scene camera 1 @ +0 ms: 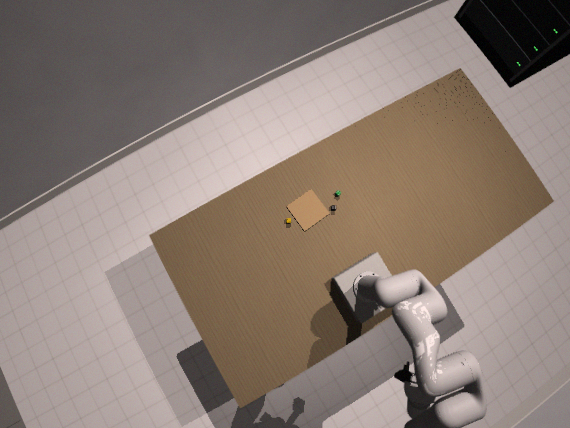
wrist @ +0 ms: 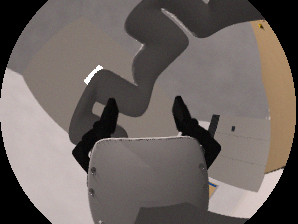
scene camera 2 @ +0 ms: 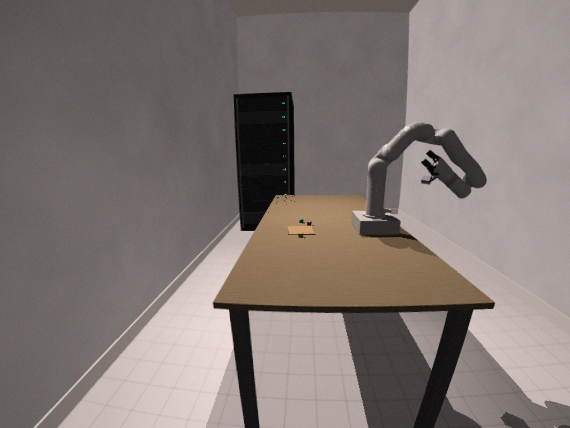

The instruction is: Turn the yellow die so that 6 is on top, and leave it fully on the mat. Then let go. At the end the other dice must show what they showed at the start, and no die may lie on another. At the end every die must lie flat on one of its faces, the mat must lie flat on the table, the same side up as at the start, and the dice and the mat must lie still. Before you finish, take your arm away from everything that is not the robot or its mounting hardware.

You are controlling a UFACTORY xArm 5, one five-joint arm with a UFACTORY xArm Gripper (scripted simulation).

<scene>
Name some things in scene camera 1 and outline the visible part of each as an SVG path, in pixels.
A tan mat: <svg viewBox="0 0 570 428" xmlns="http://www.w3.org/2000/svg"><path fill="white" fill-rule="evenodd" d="M312 189L286 206L304 231L330 214Z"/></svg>
</scene>
